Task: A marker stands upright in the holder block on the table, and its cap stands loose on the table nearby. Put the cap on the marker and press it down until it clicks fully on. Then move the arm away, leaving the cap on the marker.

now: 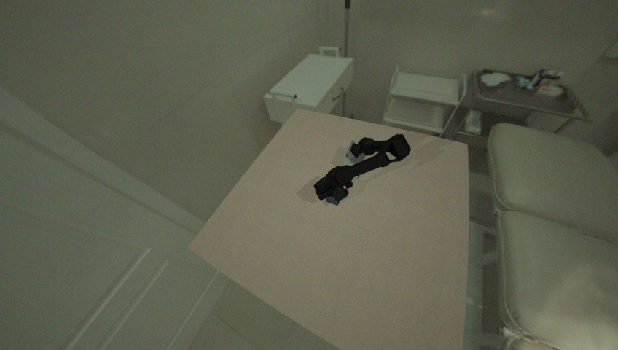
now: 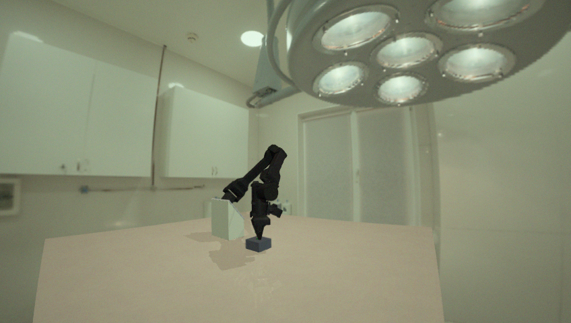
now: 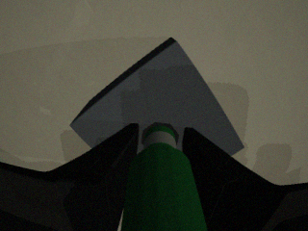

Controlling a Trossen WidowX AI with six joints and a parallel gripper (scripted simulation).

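My gripper tip is now 5 cm below the green cap. Round my gripper tip: holder block: 2 cm below.
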